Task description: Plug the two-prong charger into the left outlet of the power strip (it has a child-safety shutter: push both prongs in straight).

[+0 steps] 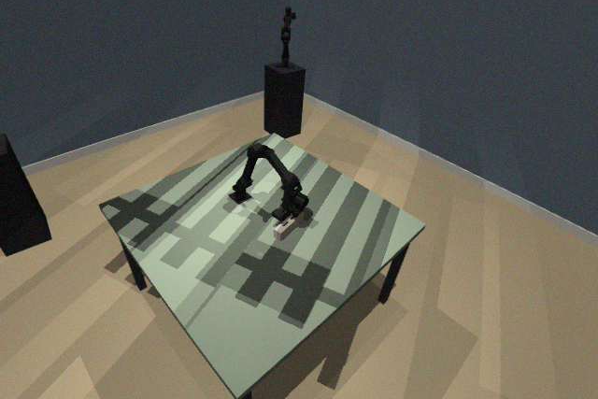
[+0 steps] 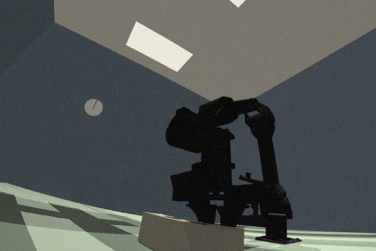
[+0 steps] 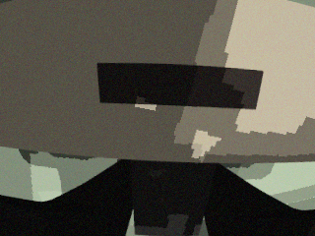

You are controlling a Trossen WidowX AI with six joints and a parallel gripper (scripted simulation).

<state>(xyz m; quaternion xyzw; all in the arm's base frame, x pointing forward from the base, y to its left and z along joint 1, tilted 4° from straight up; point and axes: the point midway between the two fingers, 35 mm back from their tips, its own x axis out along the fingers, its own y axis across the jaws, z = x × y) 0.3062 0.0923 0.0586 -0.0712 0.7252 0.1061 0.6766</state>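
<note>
Right now the black two-prong charger is 20 mm ahead of my gripper tip and 10 mm above it.
</note>
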